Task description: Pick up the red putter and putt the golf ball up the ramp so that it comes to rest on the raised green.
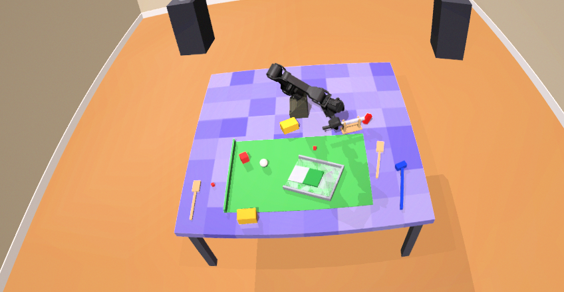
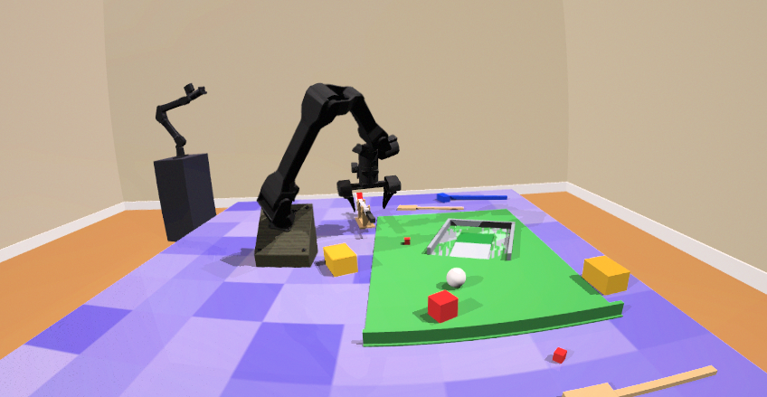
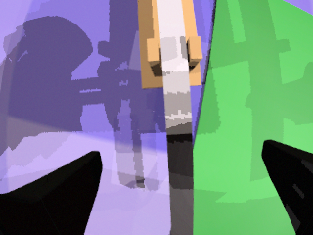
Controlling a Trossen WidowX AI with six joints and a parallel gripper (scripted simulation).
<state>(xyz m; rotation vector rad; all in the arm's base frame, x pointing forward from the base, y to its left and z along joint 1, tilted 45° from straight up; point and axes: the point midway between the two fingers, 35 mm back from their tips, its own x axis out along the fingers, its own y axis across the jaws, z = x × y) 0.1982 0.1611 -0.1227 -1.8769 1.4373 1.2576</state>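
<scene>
The red putter is 40 mm behind my gripper tip, 80 mm to the left of it and 20 mm below it. Round my gripper tip: wooden stand 40 mm behind, 90 mm to the left, 40 mm below; white golf ball 250 mm ahead, 350 mm to the right, 50 mm below; green mat 280 mm ahead, 170 mm to the right, 70 mm below.
</scene>
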